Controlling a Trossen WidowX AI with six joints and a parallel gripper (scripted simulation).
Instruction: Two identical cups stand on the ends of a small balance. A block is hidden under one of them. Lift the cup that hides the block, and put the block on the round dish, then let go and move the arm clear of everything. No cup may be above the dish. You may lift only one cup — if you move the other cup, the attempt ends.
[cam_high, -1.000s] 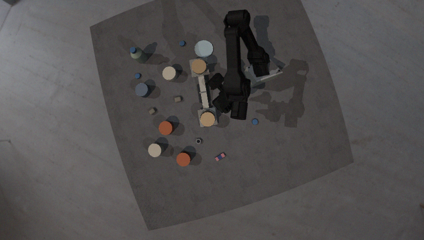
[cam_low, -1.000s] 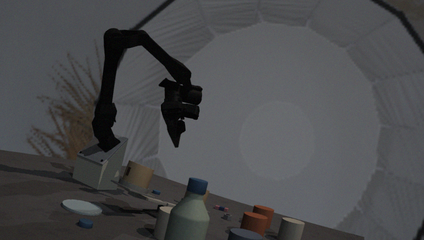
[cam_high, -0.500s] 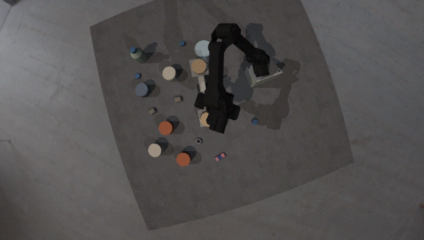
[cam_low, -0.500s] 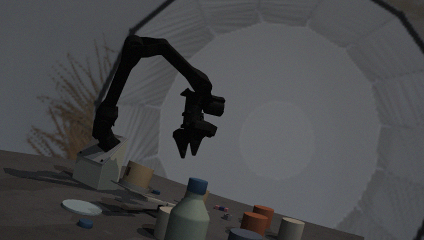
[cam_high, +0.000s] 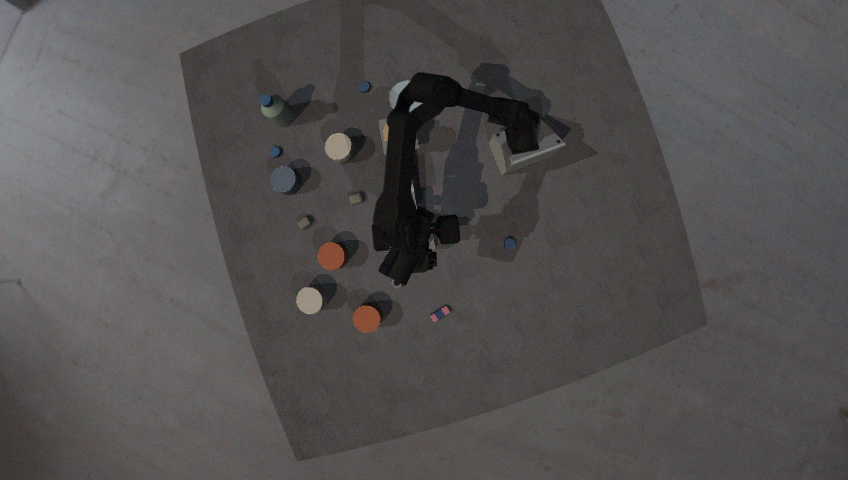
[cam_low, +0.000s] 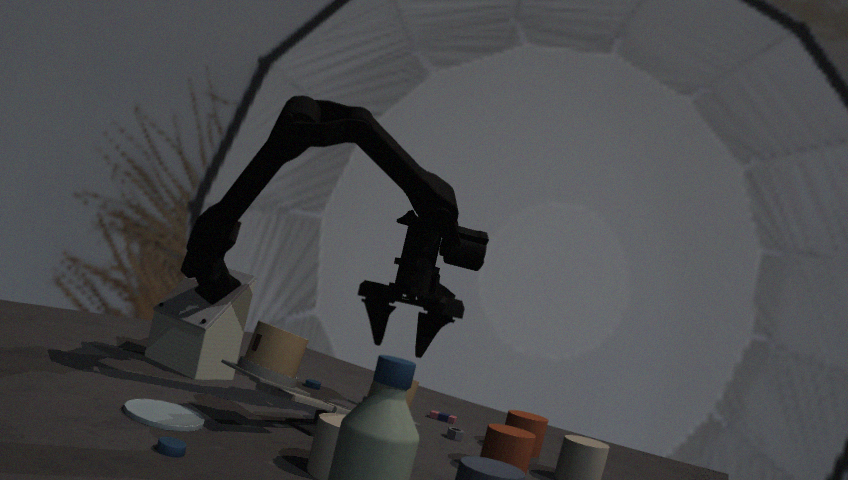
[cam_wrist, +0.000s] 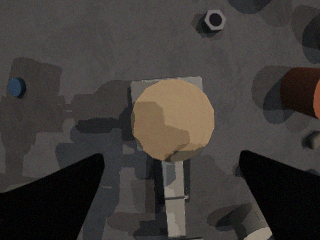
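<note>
Now: the grey-green block 90 mm below my gripper tip. The rest, counted from my gripper tip: red-blue piece: 20 mm behind, 220 mm to the left, 120 mm below; then nut: 80 mm ahead, 110 mm to the left, 120 mm below; then round dish: 50 mm behind, 370 mm to the right, 120 mm below.
</note>
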